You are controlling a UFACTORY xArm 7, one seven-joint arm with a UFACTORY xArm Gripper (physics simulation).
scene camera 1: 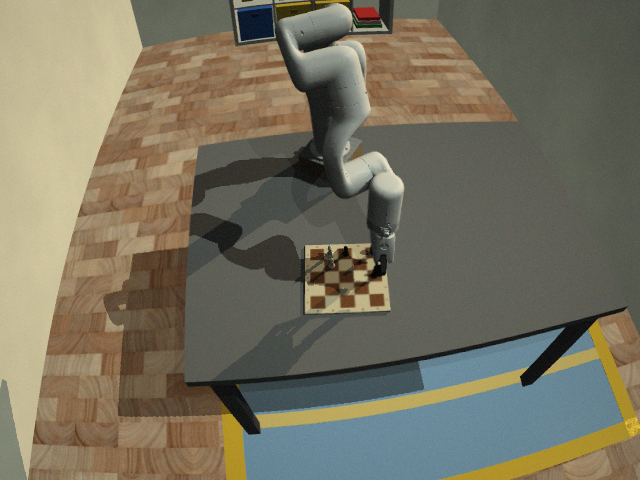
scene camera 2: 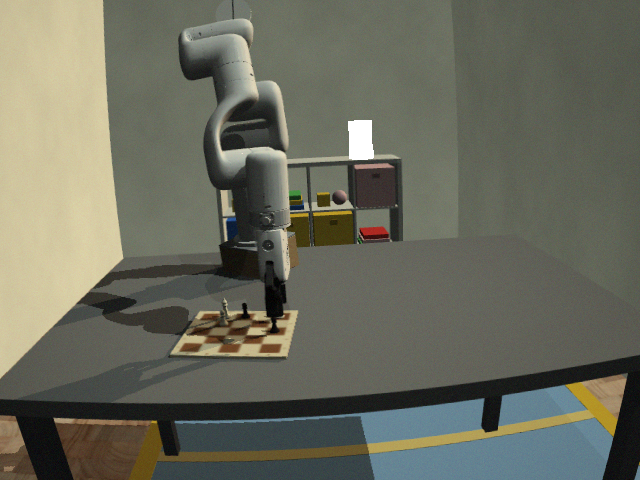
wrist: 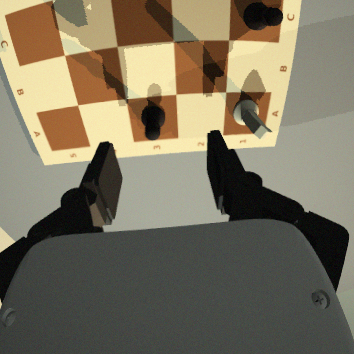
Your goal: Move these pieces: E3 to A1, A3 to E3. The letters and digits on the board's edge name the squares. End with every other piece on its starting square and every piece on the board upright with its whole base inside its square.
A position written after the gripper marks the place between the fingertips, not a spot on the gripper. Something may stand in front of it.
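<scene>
Gripper point(scene camera 2: 276, 309); chessboard in scene camera 2 point(scene camera 2: 250, 338). Chessboard point(scene camera 1: 348, 288); gripper in scene camera 1 point(scene camera 1: 377, 264). Gripper in the wrist view point(wrist: 161, 154); chessboard in the wrist view point(wrist: 79, 79).
</scene>
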